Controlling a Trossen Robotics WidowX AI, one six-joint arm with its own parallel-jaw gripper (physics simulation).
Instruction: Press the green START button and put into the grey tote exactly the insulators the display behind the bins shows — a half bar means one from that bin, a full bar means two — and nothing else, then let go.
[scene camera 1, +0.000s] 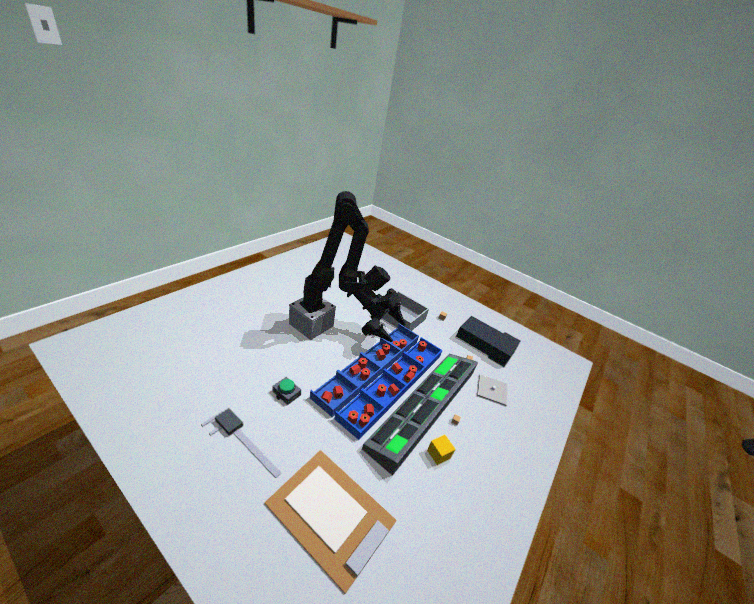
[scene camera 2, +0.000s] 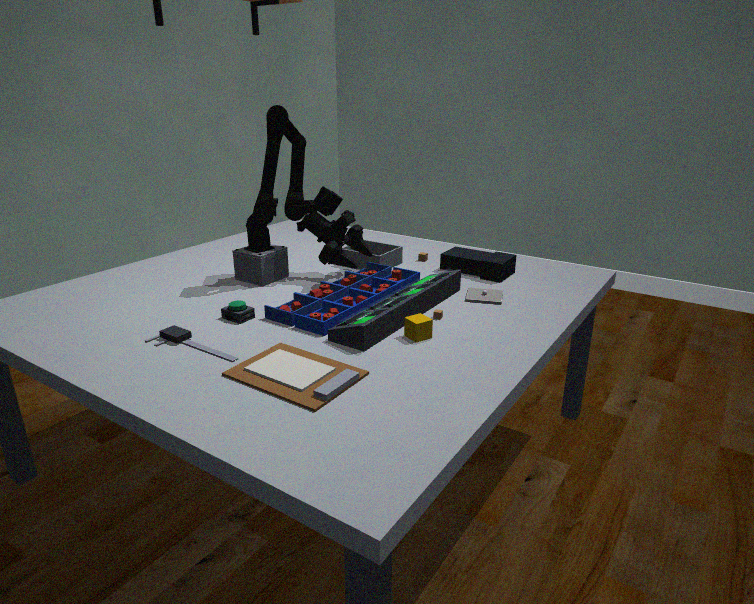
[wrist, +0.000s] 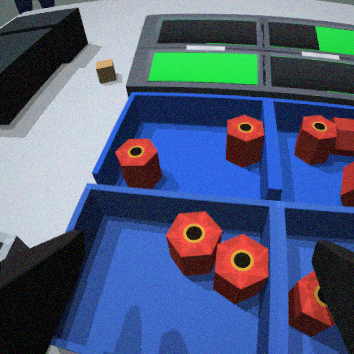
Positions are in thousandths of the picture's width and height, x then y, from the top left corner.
Labels:
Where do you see my gripper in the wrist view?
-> At 569, 702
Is my gripper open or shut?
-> Open.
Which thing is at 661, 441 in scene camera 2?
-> A black box.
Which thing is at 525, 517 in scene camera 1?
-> My gripper.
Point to a grey tool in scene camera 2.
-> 233, 554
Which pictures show my gripper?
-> Scene camera 1, scene camera 2 and the wrist view: all of them.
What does my gripper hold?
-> Nothing.

